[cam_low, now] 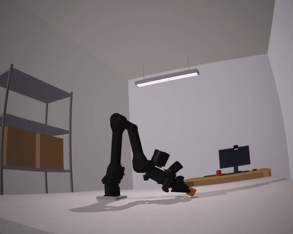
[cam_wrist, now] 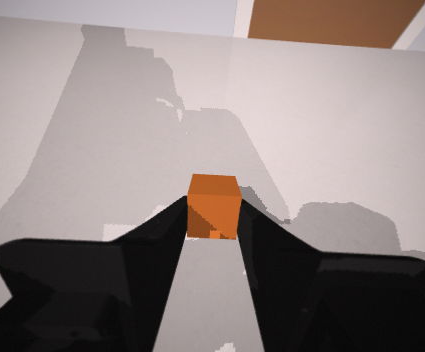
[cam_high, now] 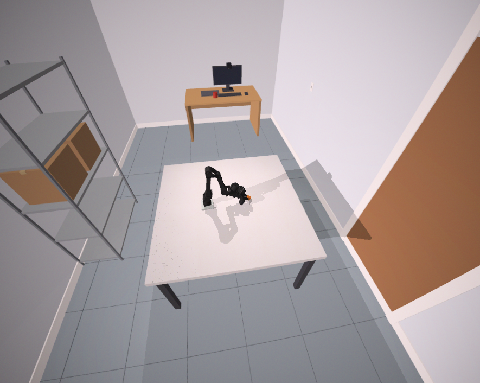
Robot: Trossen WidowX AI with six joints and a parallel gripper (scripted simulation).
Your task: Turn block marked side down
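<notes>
My gripper tip is 1 cm above the block.
</notes>
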